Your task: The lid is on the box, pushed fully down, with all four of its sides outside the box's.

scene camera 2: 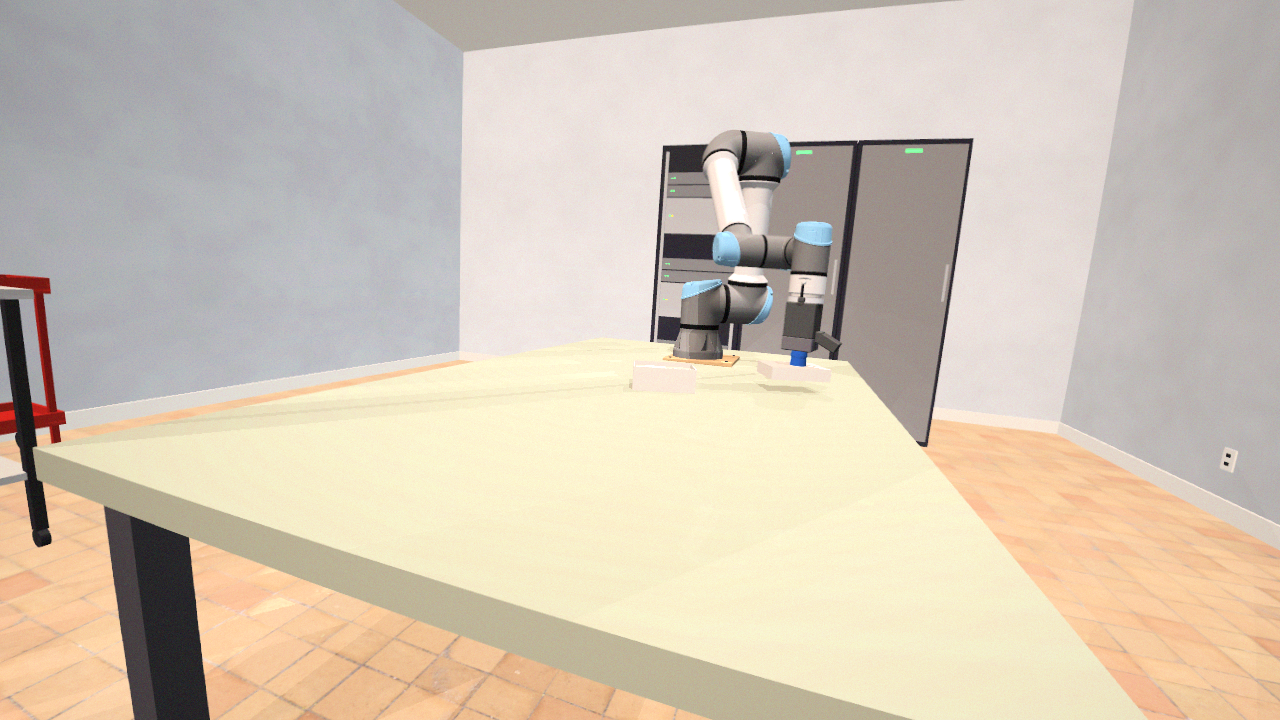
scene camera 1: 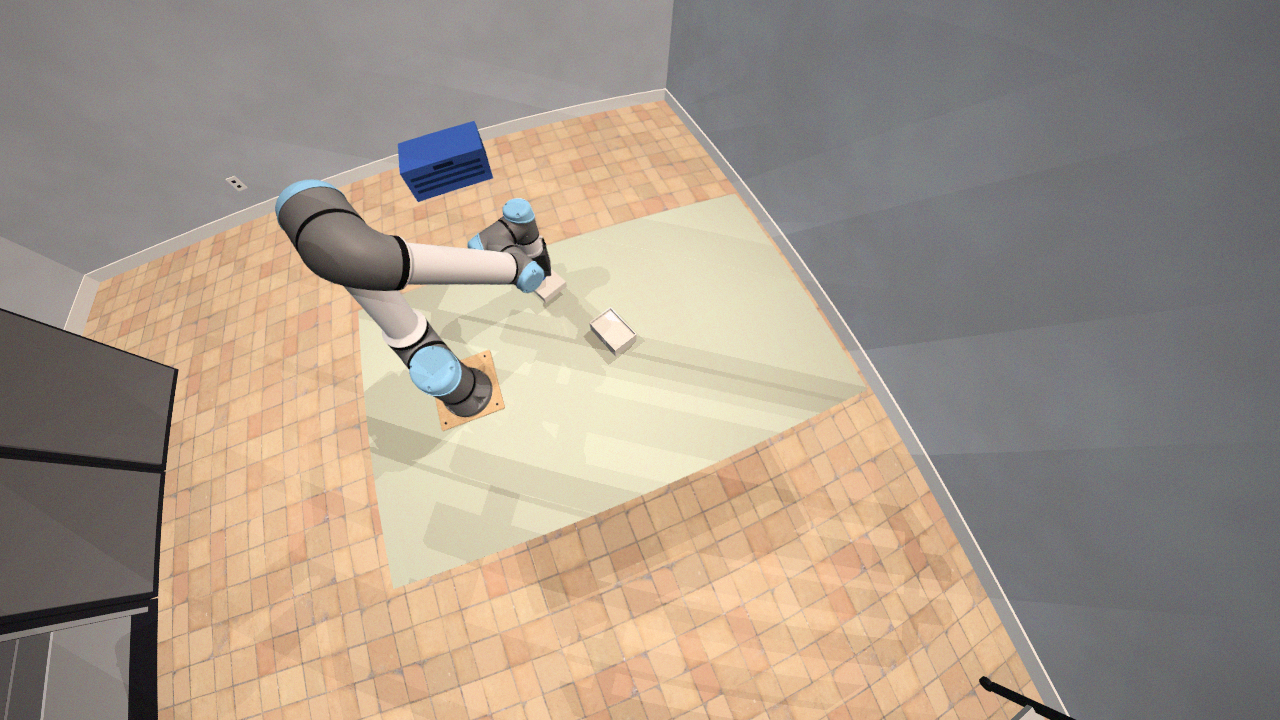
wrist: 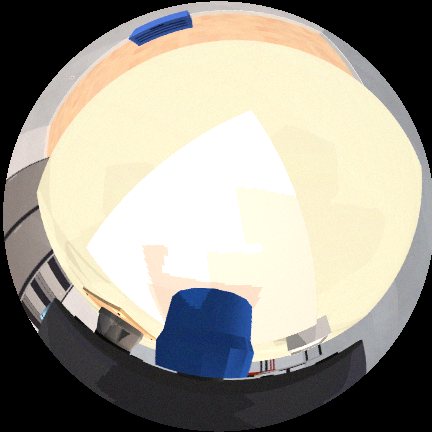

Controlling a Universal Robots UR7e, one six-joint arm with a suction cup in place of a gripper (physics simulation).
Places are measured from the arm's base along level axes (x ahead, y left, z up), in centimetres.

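Pixels of known places: hand, tool point: [scene camera 2: 797, 370] [wrist: 213, 290]; arm's base, link origin: [scene camera 2: 697, 356] [scene camera 1: 468, 392] [wrist: 121, 321].
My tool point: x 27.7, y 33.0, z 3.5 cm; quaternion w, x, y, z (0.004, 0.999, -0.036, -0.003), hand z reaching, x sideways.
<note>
Ahead of a thing's pixels: the offset from my tool point to its top centre. Level surfaces: height alone.
The pale lid @[dx +0.5, dy -0.8, dz +1.3 cm] [scene camera 1: 551, 286] [scene camera 2: 778, 369] [wrist: 200, 210] hangs level from my suction cup [scene camera 2: 797, 358] [wrist: 205, 330], a little above the table, with its shadow below it in scene camera 2. The blue cup sits against the lid's top and holds it; in scene camera 1 the wrist hides the cup. The pale box @[dx +19.3, dy -23.8, dz +0.5 cm] [scene camera 1: 613, 331] [scene camera 2: 664, 377] [wrist: 306, 342] stands apart from the lid on the table, upright, with its open top facing up. In the wrist view the box shows partly at the lower right, beyond the lid.
The pale table @[dz -4.3 cm] [scene camera 1: 716, 268] [scene camera 2: 537, 465] [wrist: 225, 75] bears the arm's base on a wooden plate [scene camera 1: 444, 413]. The lid is near the table's long edge on the blue chest's [scene camera 1: 444, 161] [wrist: 162, 27] side. Tall cabinets [scene camera 2: 904, 268] and a red cart [scene camera 2: 44, 358] stand off the table.
</note>
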